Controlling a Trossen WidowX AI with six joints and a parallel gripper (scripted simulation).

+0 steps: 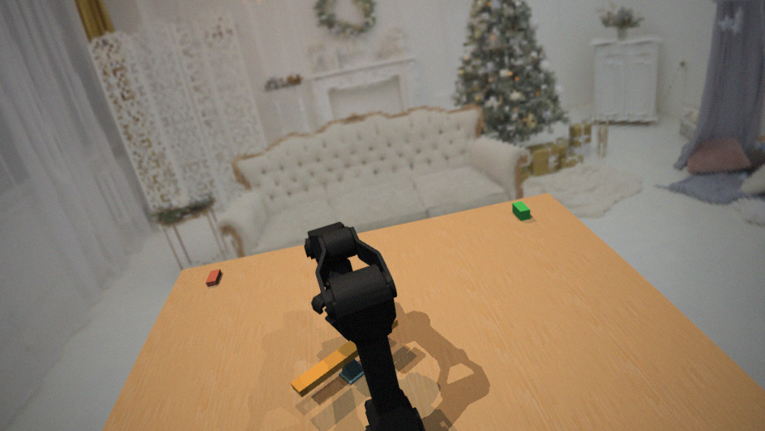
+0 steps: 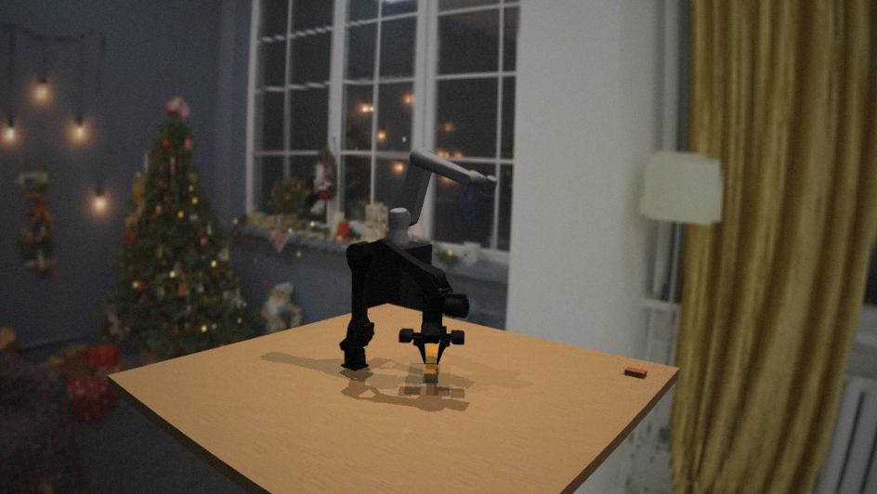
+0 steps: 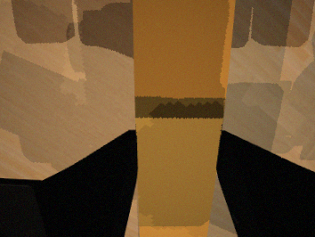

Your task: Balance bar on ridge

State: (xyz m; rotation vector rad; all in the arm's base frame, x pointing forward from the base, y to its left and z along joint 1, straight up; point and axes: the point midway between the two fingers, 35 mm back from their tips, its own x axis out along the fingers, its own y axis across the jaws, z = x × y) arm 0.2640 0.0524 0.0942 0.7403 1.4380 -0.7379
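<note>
Now: the orange bar 2 cm behind my gripper tip and 2 cm to the left of it. Round my gripper tip: red block: 48 cm ahead, 45 cm to the left, 5 cm below; green block: 48 cm ahead, 55 cm to the right, 4 cm below.
</note>
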